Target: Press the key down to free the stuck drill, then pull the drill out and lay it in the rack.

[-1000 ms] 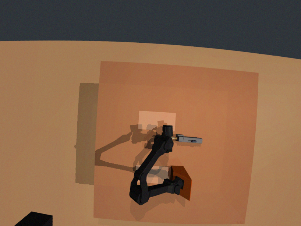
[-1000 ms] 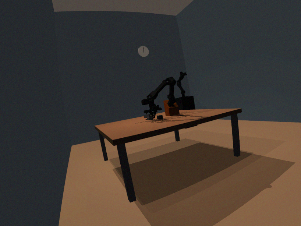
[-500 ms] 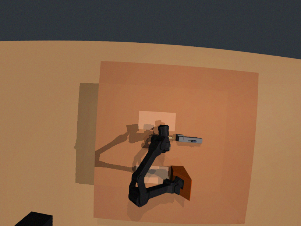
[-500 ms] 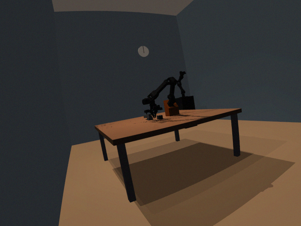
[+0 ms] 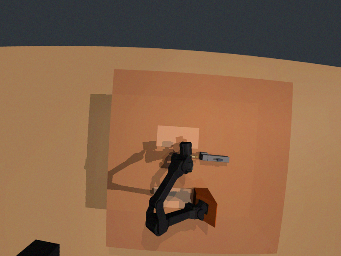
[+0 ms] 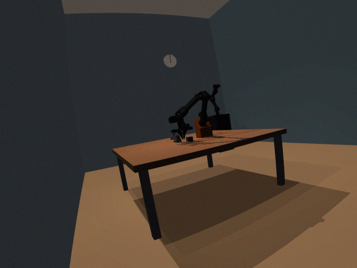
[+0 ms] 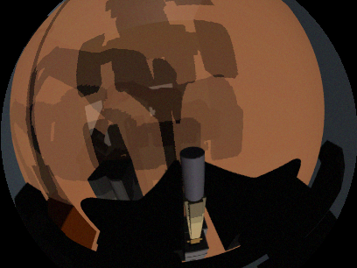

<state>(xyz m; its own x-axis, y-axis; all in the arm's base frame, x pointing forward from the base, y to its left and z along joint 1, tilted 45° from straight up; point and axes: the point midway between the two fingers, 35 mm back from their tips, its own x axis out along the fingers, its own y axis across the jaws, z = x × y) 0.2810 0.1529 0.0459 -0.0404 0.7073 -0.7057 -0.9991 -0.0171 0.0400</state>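
My gripper tip is now 7 cm past the dark block, 4 cm to the left of it and 1 cm above it. Round my gripper tip: drill: 4 cm to the right, 3 cm above.
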